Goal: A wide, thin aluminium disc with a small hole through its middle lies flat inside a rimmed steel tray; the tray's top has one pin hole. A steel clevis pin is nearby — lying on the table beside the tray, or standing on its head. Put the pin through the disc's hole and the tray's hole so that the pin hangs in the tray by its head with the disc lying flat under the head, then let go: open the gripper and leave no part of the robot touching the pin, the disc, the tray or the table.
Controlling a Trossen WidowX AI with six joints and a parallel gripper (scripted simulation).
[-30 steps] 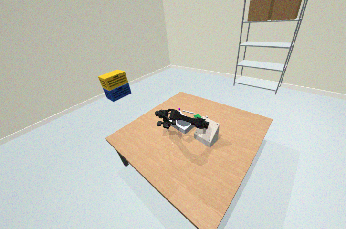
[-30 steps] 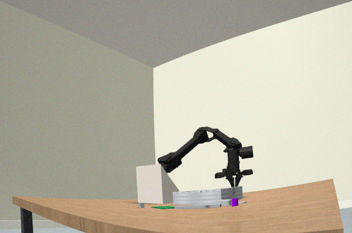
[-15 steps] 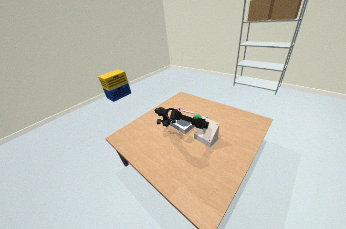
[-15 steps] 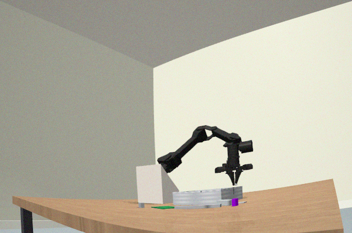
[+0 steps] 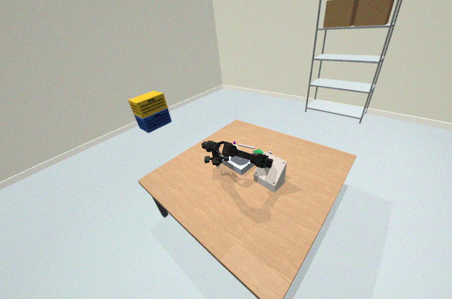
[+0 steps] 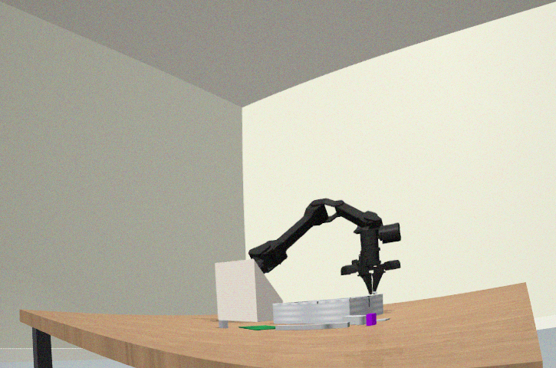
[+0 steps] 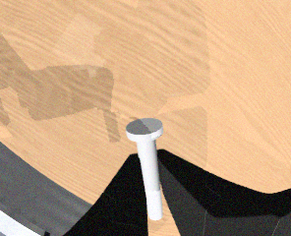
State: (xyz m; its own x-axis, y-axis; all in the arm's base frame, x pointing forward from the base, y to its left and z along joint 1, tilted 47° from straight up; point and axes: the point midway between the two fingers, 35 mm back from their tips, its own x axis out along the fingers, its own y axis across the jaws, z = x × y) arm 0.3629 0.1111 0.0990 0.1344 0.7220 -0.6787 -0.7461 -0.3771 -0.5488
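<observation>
Right now my gripper tip is 180 mm to the left of the aluminium disc and 90 mm past it. Round my gripper tip: steel clevis pin 10 mm to the right, 10 mm ahead, 10 mm above; steel tray 180 mm to the right, 60 mm behind, 20 mm below; flat grey piece 310 mm to the right, 140 mm ahead, 60 mm below.
</observation>
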